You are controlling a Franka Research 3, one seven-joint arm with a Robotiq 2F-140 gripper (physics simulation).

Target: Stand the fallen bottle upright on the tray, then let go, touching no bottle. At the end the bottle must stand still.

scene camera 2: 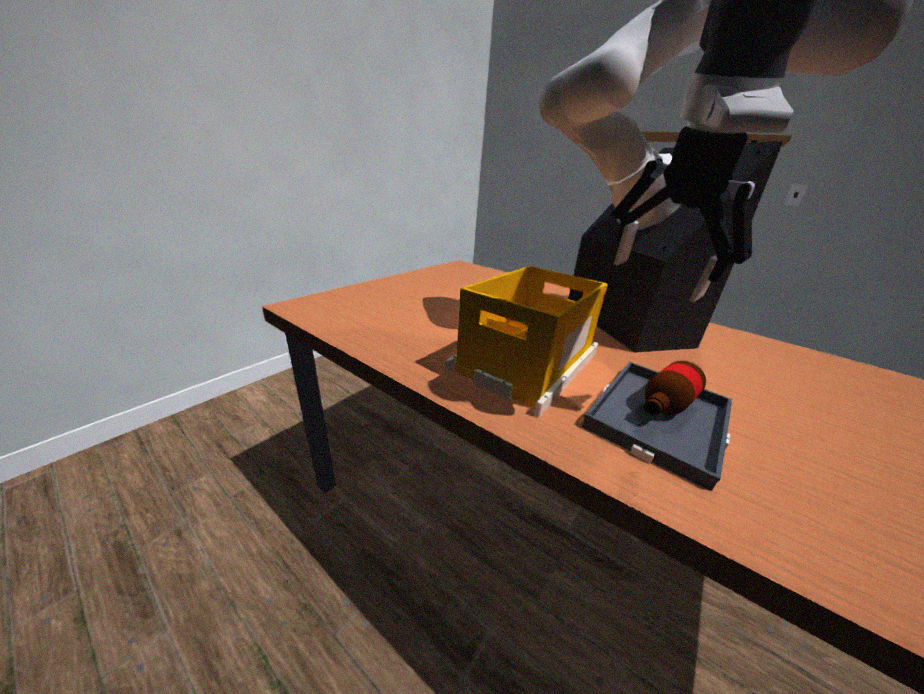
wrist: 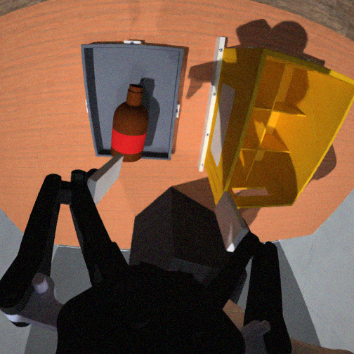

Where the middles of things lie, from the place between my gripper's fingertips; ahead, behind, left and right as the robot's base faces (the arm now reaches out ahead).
Scene:
My hand is 190 mm above the brown bottle [scene camera 2: 670, 392], 80 mm to the right of it and 20 mm short of it. The rest, counted from my hand: white rail [scene camera 2: 543, 403] 210 mm below, 90 mm to the right.

